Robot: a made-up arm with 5 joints.
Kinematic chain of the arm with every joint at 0, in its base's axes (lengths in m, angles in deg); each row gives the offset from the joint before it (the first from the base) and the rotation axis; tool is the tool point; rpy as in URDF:
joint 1: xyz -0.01 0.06 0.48 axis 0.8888 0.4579 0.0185
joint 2: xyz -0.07 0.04 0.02 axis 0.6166 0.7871 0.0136
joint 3: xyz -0.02 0.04 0 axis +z
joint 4: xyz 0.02 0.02 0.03 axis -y
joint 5: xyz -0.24 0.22 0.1 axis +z
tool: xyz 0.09 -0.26 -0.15 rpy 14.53 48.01 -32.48
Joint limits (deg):
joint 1: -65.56..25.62
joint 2: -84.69..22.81
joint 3: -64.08..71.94
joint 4: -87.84..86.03
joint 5: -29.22..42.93
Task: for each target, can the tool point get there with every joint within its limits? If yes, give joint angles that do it. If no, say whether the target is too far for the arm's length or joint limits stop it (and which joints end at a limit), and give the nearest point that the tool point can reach.
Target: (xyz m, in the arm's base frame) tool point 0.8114 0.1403 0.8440
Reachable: no: too far | nearest point 0.1464 0.0367 0.5884 | short by 0.720 m
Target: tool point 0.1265 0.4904 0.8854
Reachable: no: joint limits stop it (at a limit: joint 2, joint 3, joint 5) | nearest point -0.1369 0.2591 0.7730 | short by 0.368 m
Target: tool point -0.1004 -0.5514 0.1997
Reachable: no: joint limits stop it (at a limit: joint 1, joint 2, joint 5) | nearest point -0.0756 -0.1950 0.3007 | short by 0.371 m
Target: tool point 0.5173 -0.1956 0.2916
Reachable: no: joint limits stop it (at a limit: joint 1, joint 2, joint 3, joint 5) | nearest point 0.1614 -0.1004 0.3510 | short by 0.373 m
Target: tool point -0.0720 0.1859 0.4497
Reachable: yes | joints 10.74 -46.40 2.91 9.16 31.46
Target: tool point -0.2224 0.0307 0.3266
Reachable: yes | joints -27.40 -51.50 -1.66 -11.10 -11.52
